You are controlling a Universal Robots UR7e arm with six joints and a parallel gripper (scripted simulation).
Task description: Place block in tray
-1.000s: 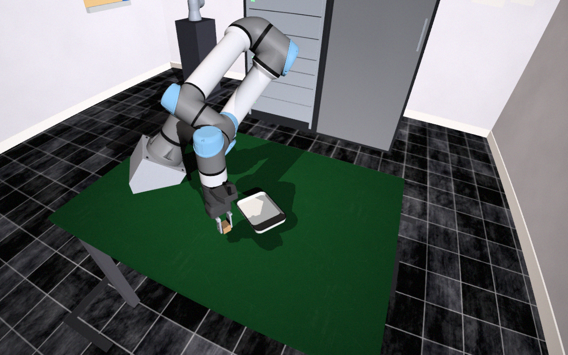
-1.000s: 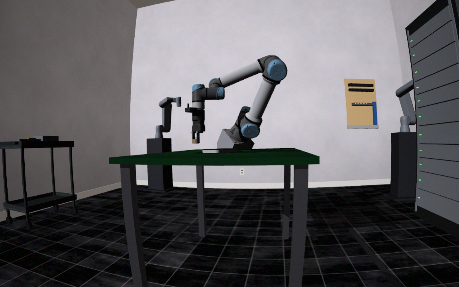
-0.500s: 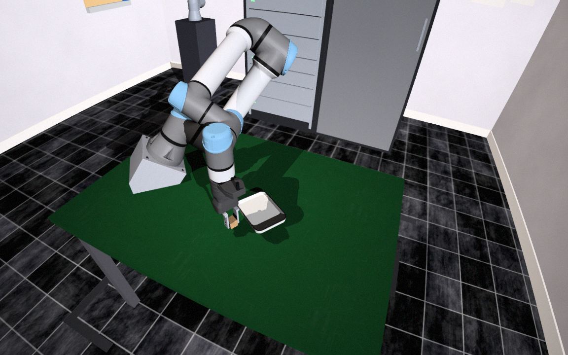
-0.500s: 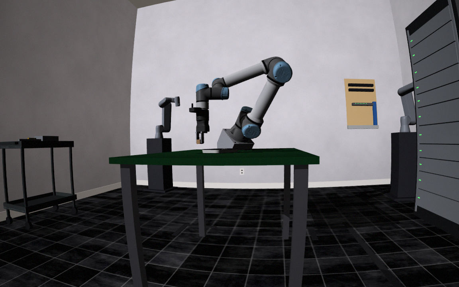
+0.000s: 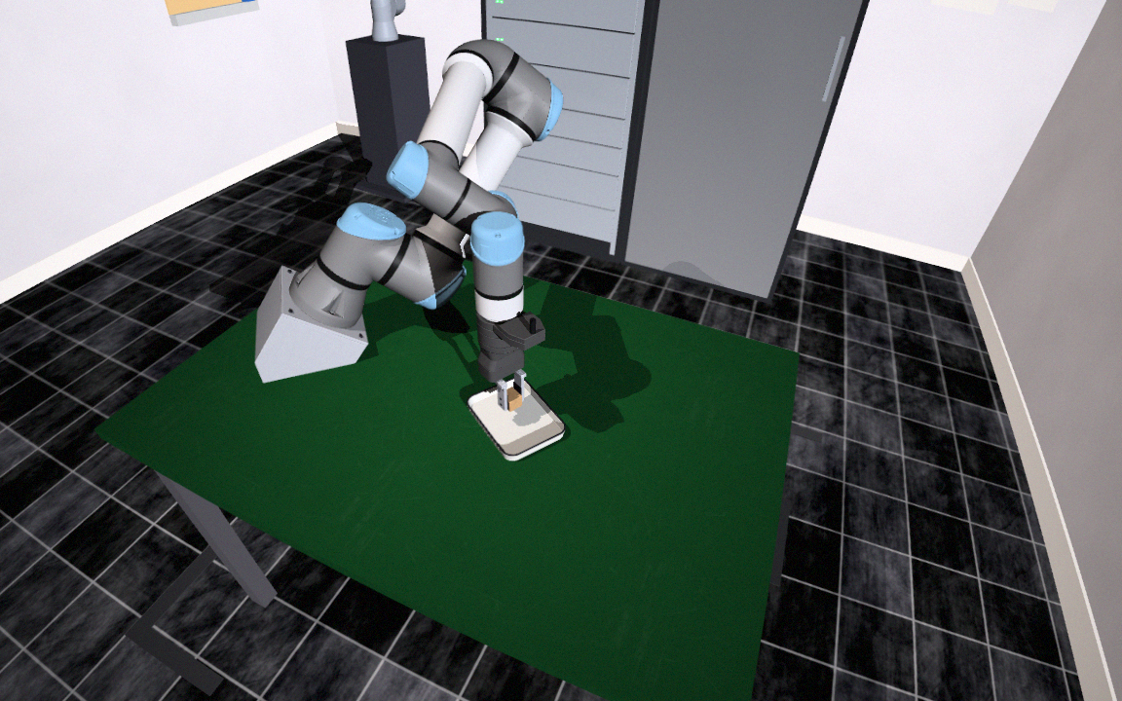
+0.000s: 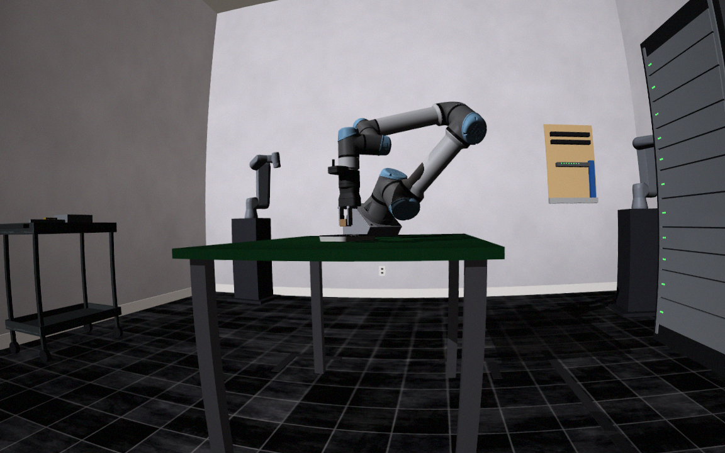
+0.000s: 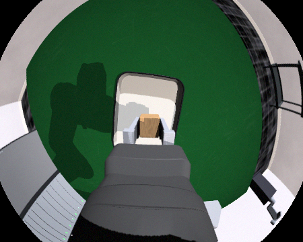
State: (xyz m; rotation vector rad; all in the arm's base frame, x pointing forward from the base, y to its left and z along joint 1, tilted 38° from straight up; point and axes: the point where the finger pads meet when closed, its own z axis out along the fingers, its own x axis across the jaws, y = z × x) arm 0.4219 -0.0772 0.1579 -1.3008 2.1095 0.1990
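The white tray lies 1 cm to the left of my hand and 6 cm below it. The rest, counted from my hand: block 1 cm below.
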